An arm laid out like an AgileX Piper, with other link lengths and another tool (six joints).
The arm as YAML. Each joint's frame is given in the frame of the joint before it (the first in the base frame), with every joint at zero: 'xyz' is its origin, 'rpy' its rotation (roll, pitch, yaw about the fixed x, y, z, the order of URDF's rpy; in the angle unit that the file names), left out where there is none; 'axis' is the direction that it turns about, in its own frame. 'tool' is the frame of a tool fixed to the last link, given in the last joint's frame.
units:
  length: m
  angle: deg
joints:
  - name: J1
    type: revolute
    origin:
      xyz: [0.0, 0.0, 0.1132]
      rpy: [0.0, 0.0, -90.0]
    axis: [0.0, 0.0, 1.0]
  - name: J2
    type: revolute
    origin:
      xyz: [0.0, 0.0, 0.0]
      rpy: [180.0, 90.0, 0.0]
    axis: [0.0, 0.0, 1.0]
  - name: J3
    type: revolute
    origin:
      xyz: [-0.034, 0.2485, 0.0]
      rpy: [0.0, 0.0, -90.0]
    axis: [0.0, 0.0, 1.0]
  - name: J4
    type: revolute
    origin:
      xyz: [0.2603, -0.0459, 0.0]
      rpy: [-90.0, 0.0, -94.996]
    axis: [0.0, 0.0, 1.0]
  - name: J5
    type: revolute
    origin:
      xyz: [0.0, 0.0, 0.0]
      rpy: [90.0, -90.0, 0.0]
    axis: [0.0, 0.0, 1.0]
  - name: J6
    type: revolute
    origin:
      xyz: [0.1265, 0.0, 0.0]
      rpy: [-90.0, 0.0, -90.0]
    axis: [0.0, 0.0, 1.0]
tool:
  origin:
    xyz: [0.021, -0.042, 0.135]
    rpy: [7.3, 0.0, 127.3]
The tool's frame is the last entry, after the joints.
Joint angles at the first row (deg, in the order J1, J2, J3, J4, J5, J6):
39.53, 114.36, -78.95, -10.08, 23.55, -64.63
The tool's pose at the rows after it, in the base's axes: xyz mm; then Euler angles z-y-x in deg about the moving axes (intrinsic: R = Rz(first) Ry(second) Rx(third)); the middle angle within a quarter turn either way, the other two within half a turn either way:
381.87 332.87 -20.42 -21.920 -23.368 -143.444
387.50 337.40 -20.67 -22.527 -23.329 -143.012
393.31 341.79 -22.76 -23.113 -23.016 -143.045
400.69 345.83 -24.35 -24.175 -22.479 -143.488
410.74 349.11 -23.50 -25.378 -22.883 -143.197
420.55 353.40 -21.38 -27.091 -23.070 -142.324
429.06 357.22 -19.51 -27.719 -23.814 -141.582
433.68 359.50 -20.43 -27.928 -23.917 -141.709
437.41 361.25 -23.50 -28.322 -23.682 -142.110
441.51 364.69 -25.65 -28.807 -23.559 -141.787
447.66 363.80 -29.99 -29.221 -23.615 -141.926
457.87 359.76 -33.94 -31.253 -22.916 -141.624
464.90 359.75 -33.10 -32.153 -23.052 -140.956
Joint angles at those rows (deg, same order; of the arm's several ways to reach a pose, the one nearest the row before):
39.53, 115.45, -80.44, -10.09, 23.72, -64.11
39.53, 116.77, -82.28, -10.20, 23.95, -63.54
39.53, 118.60, -84.80, -10.20, 24.87, -62.97
39.53, 120.90, -88.47, -10.54, 26.99, -61.65
39.48, 122.67, -91.39, -11.98, 27.90, -59.76
39.42, 124.22, -94.02, -13.18, 28.42, -57.58
39.42, 125.48, -96.08, -14.32, 28.42, -56.55
39.42, 126.79, -98.14, -14.50, 29.28, -56.38
39.42, 128.34, -100.33, -14.55, 30.42, -55.98
39.42, 129.66, -101.99, -14.55, 30.60, -55.58
39.02, 131.15, -103.65, -14.67, 30.88, -55.52
37.99, 132.87, -105.77, -14.32, 31.40, -54.72
37.59, 133.73, -107.14, -14.50, 31.34, -54.32

